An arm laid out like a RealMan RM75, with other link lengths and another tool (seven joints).
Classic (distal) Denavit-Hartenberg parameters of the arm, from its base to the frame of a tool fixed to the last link. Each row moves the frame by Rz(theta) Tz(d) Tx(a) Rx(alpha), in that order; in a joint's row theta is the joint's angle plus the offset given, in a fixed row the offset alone. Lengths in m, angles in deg.
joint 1: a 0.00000  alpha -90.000  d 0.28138  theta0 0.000
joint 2: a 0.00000  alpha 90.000  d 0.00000  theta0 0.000
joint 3: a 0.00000  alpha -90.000  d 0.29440  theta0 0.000
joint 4: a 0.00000  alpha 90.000  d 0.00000  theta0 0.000
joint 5: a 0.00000  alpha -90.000  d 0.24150  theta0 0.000
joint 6: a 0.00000  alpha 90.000  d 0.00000  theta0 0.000
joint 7: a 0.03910  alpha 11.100  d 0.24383  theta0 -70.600
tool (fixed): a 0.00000  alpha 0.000  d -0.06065  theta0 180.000
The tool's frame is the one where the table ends.
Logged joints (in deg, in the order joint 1, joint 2, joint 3, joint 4, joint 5, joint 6, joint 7), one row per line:
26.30 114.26 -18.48 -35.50 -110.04 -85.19 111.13
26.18 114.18 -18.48 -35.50 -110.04 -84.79 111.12
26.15 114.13 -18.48 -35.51 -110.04 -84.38 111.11
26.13 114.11 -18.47 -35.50 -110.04 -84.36 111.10
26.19 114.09 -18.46 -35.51 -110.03 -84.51 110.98
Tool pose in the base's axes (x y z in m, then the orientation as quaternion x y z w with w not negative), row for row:
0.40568 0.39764 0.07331 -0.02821 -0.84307 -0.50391 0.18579
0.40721 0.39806 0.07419 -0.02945 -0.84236 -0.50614 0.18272
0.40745 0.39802 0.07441 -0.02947 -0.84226 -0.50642 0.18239
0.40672 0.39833 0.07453 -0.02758 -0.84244 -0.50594 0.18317
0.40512 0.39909 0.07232 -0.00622 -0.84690 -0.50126 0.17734
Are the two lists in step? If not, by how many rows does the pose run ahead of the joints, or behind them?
The pose runs 1 row ahead of the joints: the pose in row i belongs to the joints in row i + 1.
